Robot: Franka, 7 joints.
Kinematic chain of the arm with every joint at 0, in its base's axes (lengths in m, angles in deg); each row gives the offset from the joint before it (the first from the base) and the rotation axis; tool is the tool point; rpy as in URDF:
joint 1: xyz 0 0 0.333 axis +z
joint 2: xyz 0 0 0 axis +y
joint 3: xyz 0 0 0.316 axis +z
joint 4: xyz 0.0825 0 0 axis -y
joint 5: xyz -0.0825 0 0.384 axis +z
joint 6: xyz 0 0 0 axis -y
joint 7: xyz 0.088 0 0 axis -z
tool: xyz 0 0 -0.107 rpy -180 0 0
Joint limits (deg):
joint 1: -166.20..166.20
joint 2: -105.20..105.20
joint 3: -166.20..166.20
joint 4: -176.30..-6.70
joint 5: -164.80..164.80
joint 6: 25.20..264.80
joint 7: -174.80..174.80
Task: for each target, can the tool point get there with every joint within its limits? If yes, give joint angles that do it. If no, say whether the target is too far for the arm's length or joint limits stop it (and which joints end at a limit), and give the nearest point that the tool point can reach.
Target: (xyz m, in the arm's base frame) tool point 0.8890 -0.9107 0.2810
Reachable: no: too far | nearest point 0.5988 -0.6134 0.2980 | short by 0.416 m
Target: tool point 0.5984 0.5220 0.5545
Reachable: yes | joints 46.92 42.39 -16.76 -52.70 94.66 120.19 -121.30
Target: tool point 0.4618 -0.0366 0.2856
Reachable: yes | joints -93.15 -6.90 86.63 -142.32 78.65 131.32 113.60
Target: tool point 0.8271 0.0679 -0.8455
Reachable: no: too far | nearest point 0.5332 0.0438 -0.2974 | short by 0.622 m
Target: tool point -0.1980 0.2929 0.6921
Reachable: yes | joints 10.50 -82.43 28.80 -111.59 61.42 53.32 -100.94
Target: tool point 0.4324 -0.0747 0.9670
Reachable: yes | joints -122.32 -29.89 63.19 -46.40 17.44 92.58 -78.87
